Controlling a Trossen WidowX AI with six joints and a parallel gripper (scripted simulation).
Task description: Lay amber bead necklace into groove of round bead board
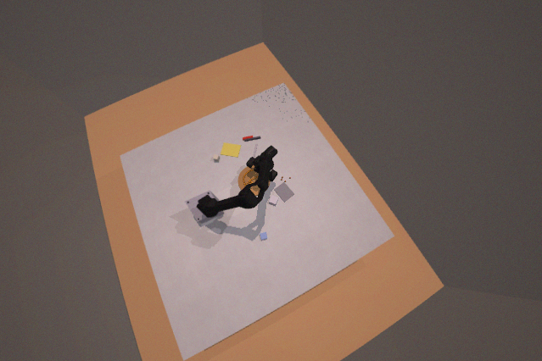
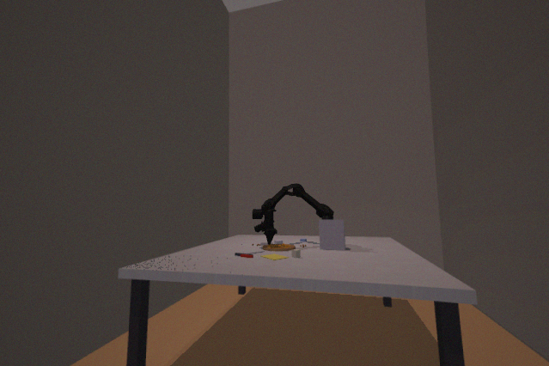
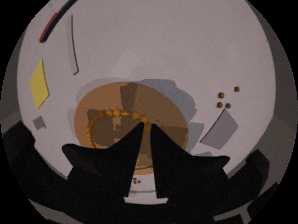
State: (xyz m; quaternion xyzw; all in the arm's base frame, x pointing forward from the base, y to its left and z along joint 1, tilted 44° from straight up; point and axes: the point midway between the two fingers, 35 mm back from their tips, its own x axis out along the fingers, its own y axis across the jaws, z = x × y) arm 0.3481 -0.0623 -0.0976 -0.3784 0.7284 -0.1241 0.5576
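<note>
Now: the round bead board 60 mm behind my gripper tip and 10 mm below it. Round my gripper tip: thin grey bar (170 mm to the left, 40 mm ahead, 20 mm below); then red-handled tool (280 mm to the left, 60 mm ahead, 20 mm below); then grey square plate (160 mm to the right, 60 mm ahead, 20 mm below).
</note>
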